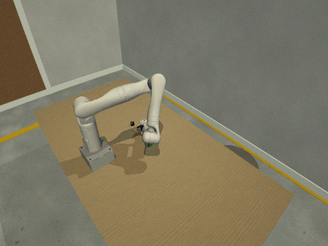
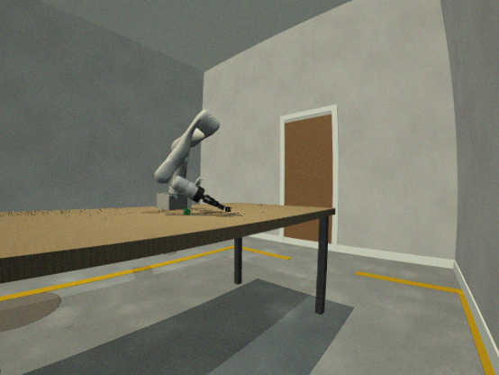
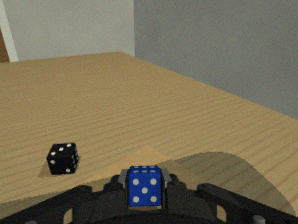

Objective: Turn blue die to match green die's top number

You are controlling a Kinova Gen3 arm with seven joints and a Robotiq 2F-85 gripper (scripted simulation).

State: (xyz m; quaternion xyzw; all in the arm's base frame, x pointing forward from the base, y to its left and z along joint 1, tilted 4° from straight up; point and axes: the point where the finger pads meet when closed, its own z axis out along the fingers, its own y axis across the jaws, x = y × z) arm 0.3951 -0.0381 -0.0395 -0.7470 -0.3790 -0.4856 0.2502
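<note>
The blue die is 10 mm to the left of my hand. Round my hand: black die (30 mm behind, 100 mm to the left, 20 mm below); green die (90 mm behind, 140 mm to the right, 20 mm below); tan mat (30 mm below).
</note>
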